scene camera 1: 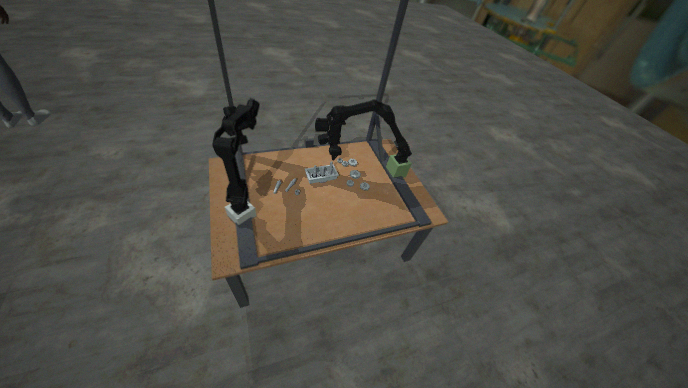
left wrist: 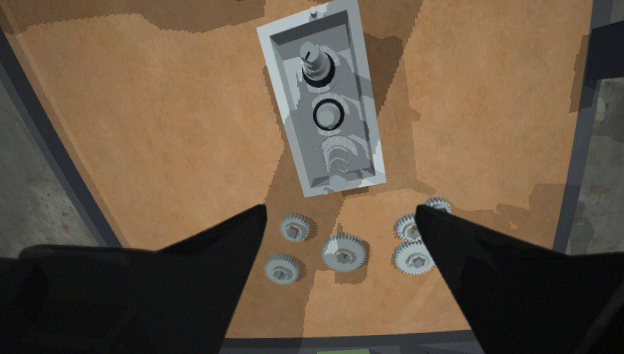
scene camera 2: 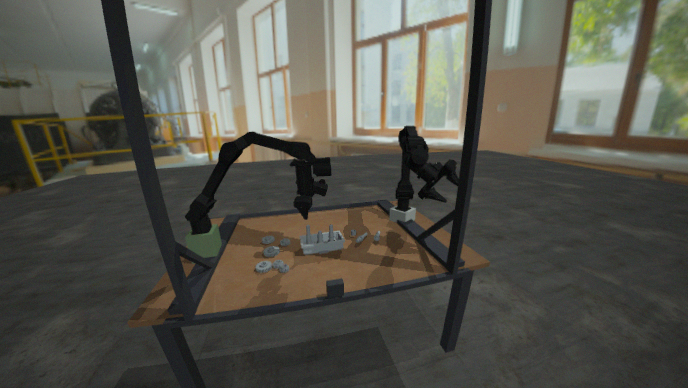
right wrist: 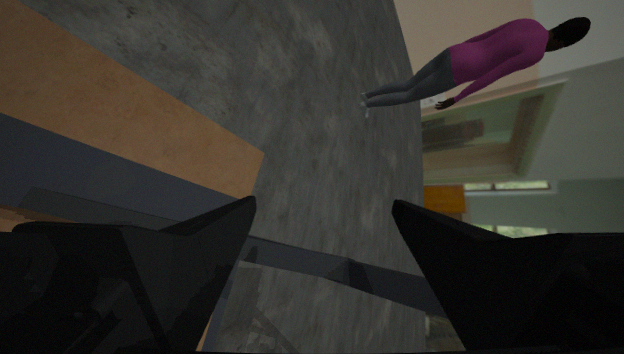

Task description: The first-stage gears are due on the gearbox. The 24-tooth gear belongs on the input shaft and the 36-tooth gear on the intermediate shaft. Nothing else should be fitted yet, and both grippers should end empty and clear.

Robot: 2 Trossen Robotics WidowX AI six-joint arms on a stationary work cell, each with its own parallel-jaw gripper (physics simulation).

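Frame: origin at the left arm's base, x right, y up, z back, level; metres.
Where they show: left gripper, fingertip midpoint: (scene camera 1: 332, 155) (left wrist: 340, 212) (scene camera 2: 307, 214); right gripper, fingertip midpoint: (scene camera 2: 454, 195) (right wrist: 325, 204); left arm's base, link origin: (scene camera 1: 400, 159) (scene camera 2: 202, 230); right arm's base, link origin: (scene camera 1: 239, 207) (scene camera 2: 403, 208).
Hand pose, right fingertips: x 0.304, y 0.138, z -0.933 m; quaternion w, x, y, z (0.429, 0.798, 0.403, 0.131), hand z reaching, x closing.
Things, the pixels of their top centre, and the offset from my right fingertips.
- pale gearbox housing, top centre: (left wrist: 326, 110) (scene camera 2: 321, 236) (scene camera 1: 321, 170) dx -0.220, dy -0.197, dz +0.458 m
- large gear, top centre: (left wrist: 343, 258) (scene camera 2: 271, 248) (scene camera 1: 355, 172) dx -0.252, dy -0.237, dz +0.668 m
- three, top centre: (left wrist: 417, 262) (scene camera 2: 263, 263) dx -0.148, dy -0.237, dz +0.697 m
- small round part, top centre: (scene camera 2: 353, 230) (scene camera 1: 297, 191) dx -0.300, dy -0.237, dz +0.289 m
- small dark block, top centre: (scene camera 2: 334, 281) dx +0.073, dy -0.198, dz +0.477 m
The pale gearbox housing (scene camera 1: 324, 179) (scene camera 2: 325, 246) (left wrist: 368, 100) stands mid-table with three upright shafts; no gear shows on them. Several gears lie on the table beside it: a large gear (left wrist: 332, 250) (scene camera 1: 355, 174) (scene camera 2: 271, 251), two smaller gears (left wrist: 302, 220) (left wrist: 290, 262) and a cluster of three (left wrist: 402, 250), partly hidden by a finger in the left wrist view. Tooth counts cannot be read. My left gripper (left wrist: 340, 212) (scene camera 1: 334, 156) (scene camera 2: 305, 216) is open and empty, pointing down above the gears beside the housing. My right gripper (right wrist: 325, 204) (scene camera 2: 451, 192) is open and empty, raised away from the parts.
Two loose rod-like parts (scene camera 1: 277, 186) (scene camera 1: 291, 184) and a small round part (scene camera 1: 297, 192) (scene camera 2: 353, 233) lie on the other side of the housing. Dark frame rails edge the table, with uprights at the corners. A small dark block (scene camera 2: 335, 288) sits on one rail. A person (right wrist: 495, 52) stands beyond the table.
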